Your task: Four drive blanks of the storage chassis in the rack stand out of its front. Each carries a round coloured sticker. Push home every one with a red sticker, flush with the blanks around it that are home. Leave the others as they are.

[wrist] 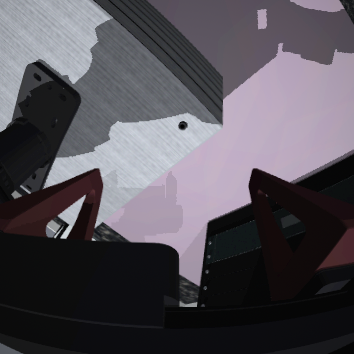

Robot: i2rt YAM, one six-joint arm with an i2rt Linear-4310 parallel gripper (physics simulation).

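Note:
My gripper [175, 176] is open, its two dark red fingers wide apart with no object between them. The rack [206, 265] shows in part at the lower right, as a dark frame with a row of small holes or screws down its edge and dark panels inside. The right finger covers part of it. I cannot tell the storage chassis apart from the other dark panels, and no drive blank or coloured sticker can be made out. The gripper body hides the lower part of the view.
A brushed metal plate [150, 140] with a dark ribbed edge [200, 82] fills the upper left. A black bracket [62, 95] with holes stands on it, joined to a dark round part [22, 145]. A pale pink surface [280, 110] with shadows lies between plate and rack.

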